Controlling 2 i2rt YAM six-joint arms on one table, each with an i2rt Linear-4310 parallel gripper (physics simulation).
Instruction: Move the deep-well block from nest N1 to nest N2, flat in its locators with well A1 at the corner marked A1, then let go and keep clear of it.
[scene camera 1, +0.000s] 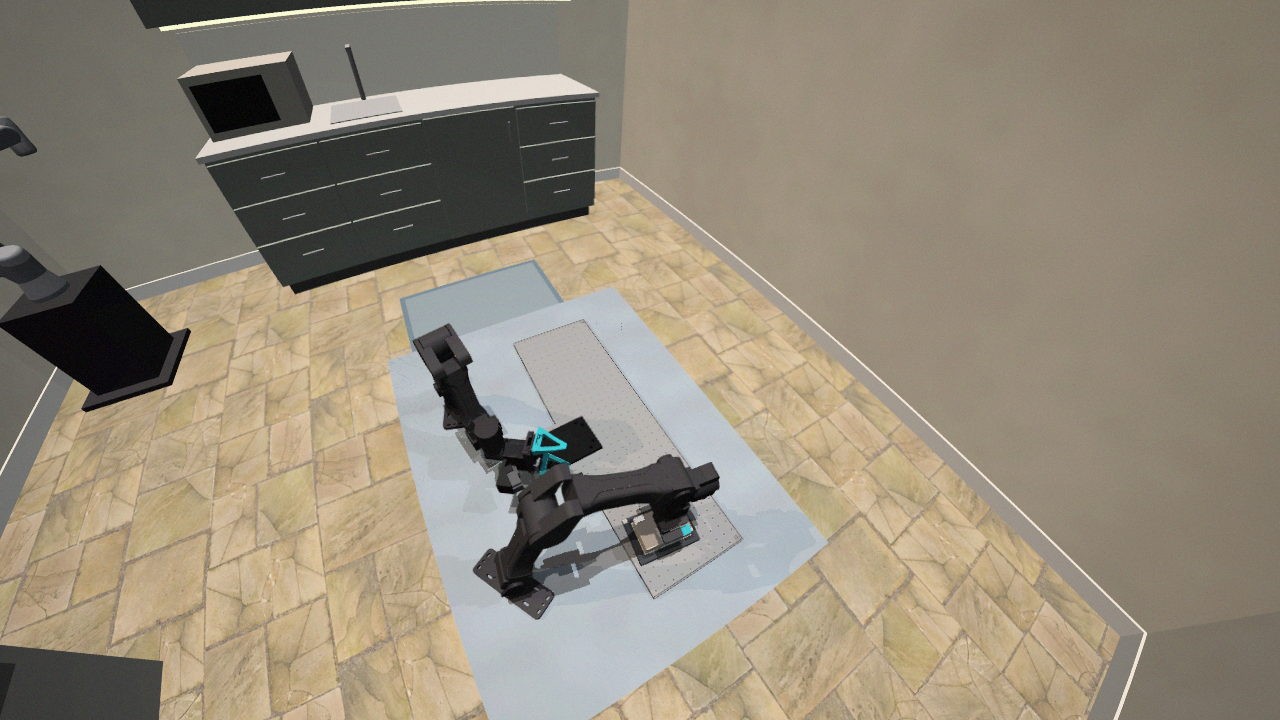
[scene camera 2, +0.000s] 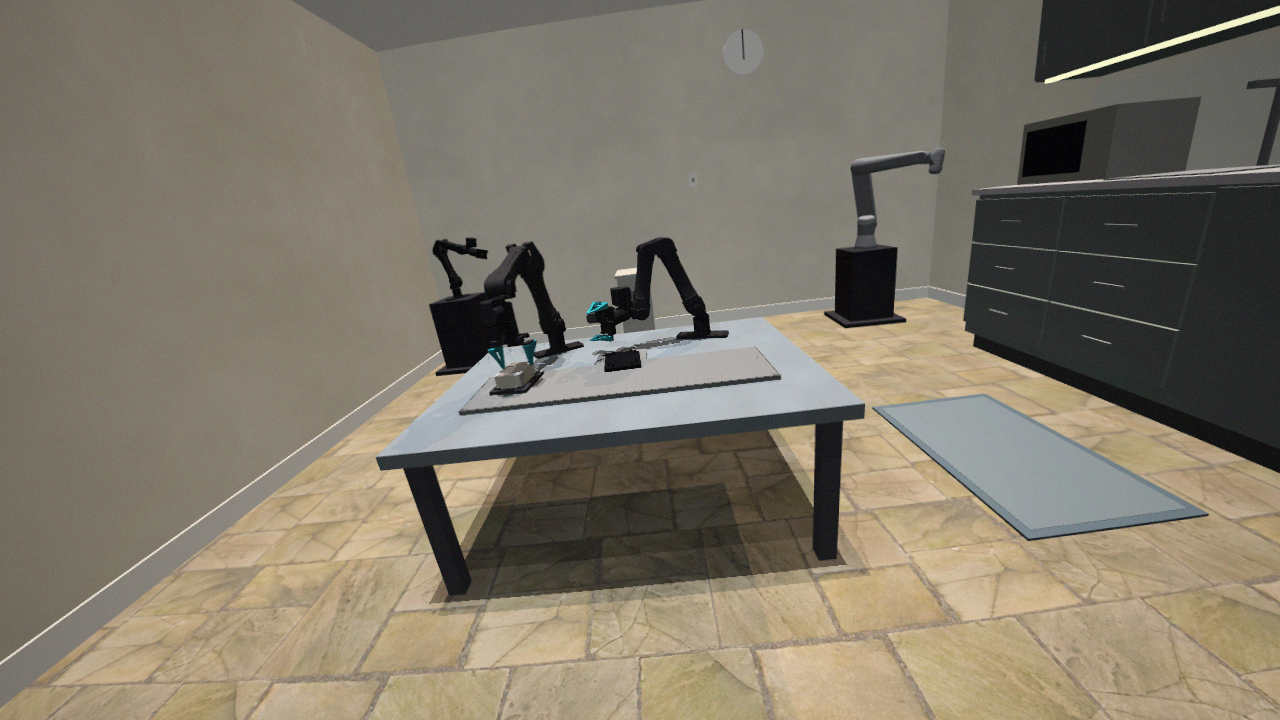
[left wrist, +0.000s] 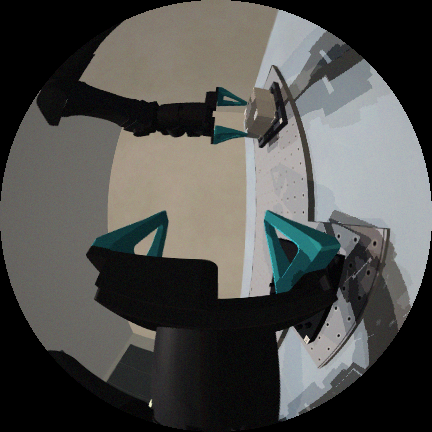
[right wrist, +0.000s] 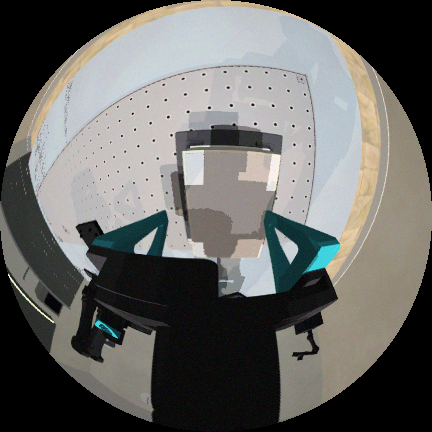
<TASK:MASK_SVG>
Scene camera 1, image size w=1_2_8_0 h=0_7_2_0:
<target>my left gripper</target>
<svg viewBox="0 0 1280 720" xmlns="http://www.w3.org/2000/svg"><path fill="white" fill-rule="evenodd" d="M505 444L505 446L506 444L524 445L522 455L528 473L534 473L534 465L536 465L537 459L540 458L538 466L540 471L539 477L547 471L547 464L550 460L560 464L567 463L568 467L570 467L569 462L549 454L550 452L565 450L567 443L556 438L541 427L538 427L536 434L534 434L534 431L528 431L526 440L508 438L508 442ZM543 438L546 437L560 446L543 447Z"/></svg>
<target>pale block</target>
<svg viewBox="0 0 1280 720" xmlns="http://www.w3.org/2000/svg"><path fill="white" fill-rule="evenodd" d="M631 523L645 555L691 536L693 531L688 521L683 526L689 524L691 528L690 534L664 544L653 519L653 511L634 518L633 523Z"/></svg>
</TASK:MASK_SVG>
